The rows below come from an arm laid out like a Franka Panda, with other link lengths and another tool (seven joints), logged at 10 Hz.
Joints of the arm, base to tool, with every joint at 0 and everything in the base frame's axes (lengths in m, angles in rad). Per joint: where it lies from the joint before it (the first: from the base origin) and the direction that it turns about. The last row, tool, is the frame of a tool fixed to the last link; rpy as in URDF.
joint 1: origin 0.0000 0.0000 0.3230 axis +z
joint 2: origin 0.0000 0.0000 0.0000 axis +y
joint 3: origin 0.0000 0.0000 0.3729 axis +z
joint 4: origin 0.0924 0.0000 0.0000 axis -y
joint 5: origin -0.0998 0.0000 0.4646 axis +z
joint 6: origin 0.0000 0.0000 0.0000 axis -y
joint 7: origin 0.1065 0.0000 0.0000 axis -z
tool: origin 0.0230 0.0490 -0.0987 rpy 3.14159 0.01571 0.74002
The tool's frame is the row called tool.
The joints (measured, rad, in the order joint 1, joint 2, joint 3, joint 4, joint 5, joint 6, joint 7), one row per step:
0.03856, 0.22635, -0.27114, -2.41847, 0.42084, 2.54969, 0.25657
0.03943, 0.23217, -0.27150, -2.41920, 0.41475, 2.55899, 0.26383
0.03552, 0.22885, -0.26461, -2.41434, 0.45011, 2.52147, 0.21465
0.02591, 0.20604, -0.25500, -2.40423, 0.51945, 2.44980, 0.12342
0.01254, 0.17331, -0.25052, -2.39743, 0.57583, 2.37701, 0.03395
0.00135, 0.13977, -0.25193, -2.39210, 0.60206, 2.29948, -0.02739
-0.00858, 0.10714, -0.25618, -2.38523, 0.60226, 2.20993, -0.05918
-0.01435, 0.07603, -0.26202, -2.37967, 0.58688, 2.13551, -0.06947
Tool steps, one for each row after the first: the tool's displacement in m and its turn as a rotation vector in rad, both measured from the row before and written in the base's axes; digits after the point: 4 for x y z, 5 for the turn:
-0.0001, -0.0003, -0.0028, -0.00812, 0.00110, -0.00264
-0.0011, 0.0045, 0.0001, 0.03849, 0.00783, 0.02598
-0.0002, 0.0058, 0.0116, 0.07770, -0.00927, 0.04199
-0.0019, 0.0026, 0.0174, 0.07553, -0.02234, 0.04559
-0.0034, 0.0018, 0.0171, 0.06403, -0.01135, 0.04432
-0.0044, 0.0022, 0.0161, 0.05720, 0.00883, 0.04226
-0.0044, 0.0018, 0.0154, 0.03715, 0.01278, 0.03408

